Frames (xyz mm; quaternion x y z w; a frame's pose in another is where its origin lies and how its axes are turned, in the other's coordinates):
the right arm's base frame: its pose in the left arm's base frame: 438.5 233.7 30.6 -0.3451 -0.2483 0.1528 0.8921
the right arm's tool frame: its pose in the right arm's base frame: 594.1 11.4 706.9 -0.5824 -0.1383 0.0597 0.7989
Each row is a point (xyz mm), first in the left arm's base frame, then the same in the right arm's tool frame.
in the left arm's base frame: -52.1 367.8 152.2
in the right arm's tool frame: -890.6 229.1 225.8
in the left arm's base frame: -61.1 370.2 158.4
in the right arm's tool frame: -893.6 218.6 228.4
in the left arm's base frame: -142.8 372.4 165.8
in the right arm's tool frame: -946.1 167.8 265.8
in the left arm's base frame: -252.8 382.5 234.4
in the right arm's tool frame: -997.7 50.7 288.8
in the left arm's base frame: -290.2 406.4 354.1
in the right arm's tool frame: -977.9 -71.4 257.6
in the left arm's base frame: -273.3 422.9 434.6
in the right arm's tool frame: -935.5 -130.9 216.3
